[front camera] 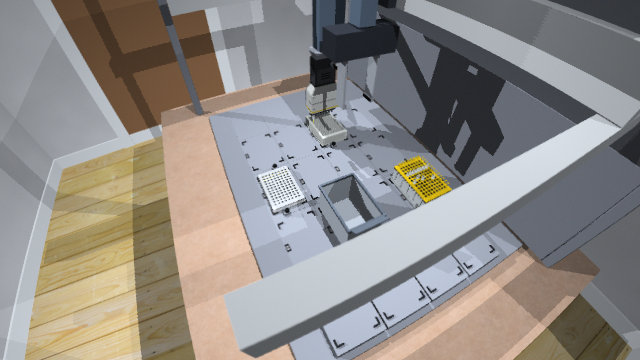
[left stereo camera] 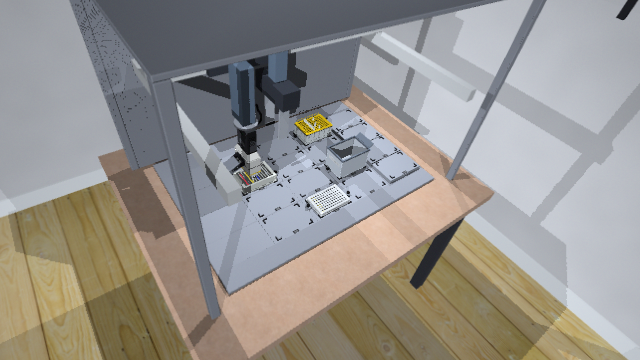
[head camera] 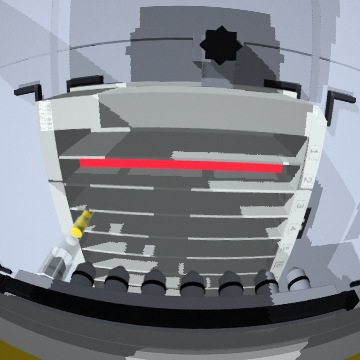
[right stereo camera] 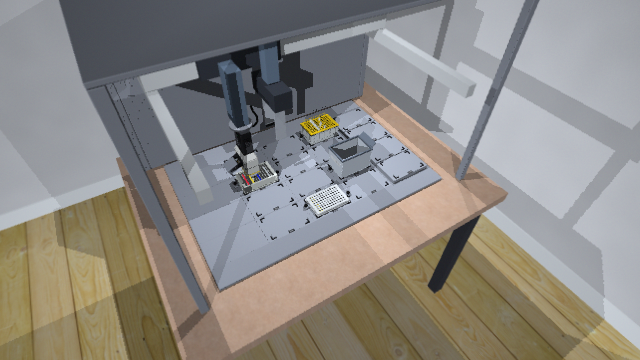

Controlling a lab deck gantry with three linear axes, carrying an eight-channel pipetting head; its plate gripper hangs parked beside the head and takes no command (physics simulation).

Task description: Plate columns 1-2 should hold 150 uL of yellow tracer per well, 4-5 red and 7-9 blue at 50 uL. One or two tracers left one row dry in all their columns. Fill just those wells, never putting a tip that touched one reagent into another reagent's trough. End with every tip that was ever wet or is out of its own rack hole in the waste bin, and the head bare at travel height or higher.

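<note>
The pipetting head (front camera: 322, 97) (left stereo camera: 247, 145) (right stereo camera: 245, 144) is low over the grey-white trough rack (front camera: 334, 136) (head camera: 200, 110) (left stereo camera: 265, 184) (right stereo camera: 266, 184). In the head camera, one tip (head camera: 57, 262) on the leftmost nozzle reaches into the rack's left end, with yellow liquid inside; the other visible nozzles are bare. The red trough (head camera: 180, 165) (right stereo camera: 245, 179) shows; the blue trough (right stereo camera: 258, 177) shows small. The white plate (front camera: 281, 189) (left stereo camera: 328, 200) (right stereo camera: 327, 200) has wells too small to read. The parked plate gripper (front camera: 356, 102) is open and empty behind the head.
The yellow tip rack (front camera: 430, 187) (left stereo camera: 313, 125) (right stereo camera: 319, 125) stands near the rear panel, with some pale gaps in its top. The grey waste bin (front camera: 369, 226) (left stereo camera: 341, 164) (right stereo camera: 350, 165) stands between tip rack and plate. A pale beam (front camera: 425, 235) crosses the front view.
</note>
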